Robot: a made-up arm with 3 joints. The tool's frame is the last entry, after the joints. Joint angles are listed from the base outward.
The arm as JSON. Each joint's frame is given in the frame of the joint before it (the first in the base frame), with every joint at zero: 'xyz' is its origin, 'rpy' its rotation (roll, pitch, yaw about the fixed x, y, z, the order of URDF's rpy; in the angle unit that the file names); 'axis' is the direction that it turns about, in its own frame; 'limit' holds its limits. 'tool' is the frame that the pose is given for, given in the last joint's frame.
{
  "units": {
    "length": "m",
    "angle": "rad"
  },
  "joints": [
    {
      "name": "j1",
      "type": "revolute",
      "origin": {
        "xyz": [
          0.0,
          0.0,
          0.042
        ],
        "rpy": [
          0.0,
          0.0,
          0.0
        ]
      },
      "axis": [
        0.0,
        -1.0,
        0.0
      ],
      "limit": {
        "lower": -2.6,
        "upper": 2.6
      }
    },
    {
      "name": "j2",
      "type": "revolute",
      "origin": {
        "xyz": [
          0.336,
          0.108,
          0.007
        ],
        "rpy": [
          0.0,
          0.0,
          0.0
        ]
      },
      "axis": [
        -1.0,
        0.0,
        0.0
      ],
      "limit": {
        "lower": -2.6,
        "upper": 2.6
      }
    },
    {
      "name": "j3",
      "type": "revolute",
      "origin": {
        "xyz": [
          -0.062,
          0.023,
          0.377
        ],
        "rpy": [
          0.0,
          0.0,
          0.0
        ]
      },
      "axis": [
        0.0,
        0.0,
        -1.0
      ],
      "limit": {
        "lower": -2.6,
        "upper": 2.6
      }
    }
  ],
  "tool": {
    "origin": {
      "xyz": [
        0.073,
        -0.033,
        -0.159
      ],
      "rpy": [
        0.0,
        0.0,
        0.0
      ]
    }
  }
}
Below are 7 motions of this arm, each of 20 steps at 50 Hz.
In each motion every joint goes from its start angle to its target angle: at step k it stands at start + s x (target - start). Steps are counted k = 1, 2, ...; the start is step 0. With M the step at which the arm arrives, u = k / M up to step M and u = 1 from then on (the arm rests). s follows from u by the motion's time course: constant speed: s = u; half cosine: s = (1 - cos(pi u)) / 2; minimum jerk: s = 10 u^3 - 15 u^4 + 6 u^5.
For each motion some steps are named. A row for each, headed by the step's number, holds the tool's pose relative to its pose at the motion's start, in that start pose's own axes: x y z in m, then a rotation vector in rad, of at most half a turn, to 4 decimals.
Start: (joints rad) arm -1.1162 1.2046 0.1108
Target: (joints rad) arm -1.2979 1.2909 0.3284
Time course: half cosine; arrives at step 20
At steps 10, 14, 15, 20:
10: -0.0006 0.0313 -0.0102 -0.0476 0.0232 -0.0233
14: -0.0028 0.0496 -0.0161 -0.0762 0.0327 -0.0362
15: -0.0035 0.0533 -0.0173 -0.0821 0.0342 -0.0388
20: -0.0052 0.0624 -0.0202 -0.0965 0.0375 -0.0451

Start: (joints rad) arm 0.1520 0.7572 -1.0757
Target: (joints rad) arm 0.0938 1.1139 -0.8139
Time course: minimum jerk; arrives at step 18
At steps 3, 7, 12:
3: 0.0026 0.0007 -0.0014 -0.0048 0.0118 -0.0079
7: 0.0216 0.0057 -0.0126 -0.0439 0.0977 -0.0655
12: 0.0540 0.0162 -0.0362 -0.1352 0.2493 -0.1694

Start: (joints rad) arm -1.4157 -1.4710 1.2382
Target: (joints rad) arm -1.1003 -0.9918 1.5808
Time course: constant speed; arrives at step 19
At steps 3, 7, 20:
3: -0.0299 0.0060 0.0049 -0.0162 -0.0742 -0.0047
7: -0.0707 0.0104 0.0093 -0.0260 -0.1757 -0.0116
20: -0.1942 -0.0011 0.0054 0.0282 -0.4842 -0.0356

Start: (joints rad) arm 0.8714 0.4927 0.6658
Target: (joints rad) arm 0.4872 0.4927 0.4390
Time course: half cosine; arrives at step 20
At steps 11, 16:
11: 0.0133 0.0630 -0.0669 -0.1108 0.1618 0.2358
16: 0.0121 0.0953 -0.1089 -0.1642 0.2601 0.3679

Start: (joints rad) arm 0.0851 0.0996 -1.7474
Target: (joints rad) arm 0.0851 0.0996 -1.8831
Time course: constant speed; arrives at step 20
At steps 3, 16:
3: 0.0007 0.0015 0.0000 0.0000 0.0000 0.0204
16: 0.0031 0.0081 0.0000 0.0000 0.0000 0.1086

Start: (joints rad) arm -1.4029 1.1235 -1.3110
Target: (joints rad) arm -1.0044 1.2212 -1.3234
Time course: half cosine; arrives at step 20
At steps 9, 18, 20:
9: -0.0401 -0.0031 0.0197 -0.0777 0.0221 -0.1478
18: -0.0932 0.0017 0.0439 -0.1700 0.0531 -0.3462
20: -0.0955 0.0021 0.0449 -0.1738 0.0545 -0.3551

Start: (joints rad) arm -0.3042 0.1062 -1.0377
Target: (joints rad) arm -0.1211 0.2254 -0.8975
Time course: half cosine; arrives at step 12
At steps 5, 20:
5: -0.0034 0.0130 0.0194 -0.0805 0.0017 -0.0606
20: -0.0108 0.0372 0.0505 -0.2165 -0.0046 -0.1699

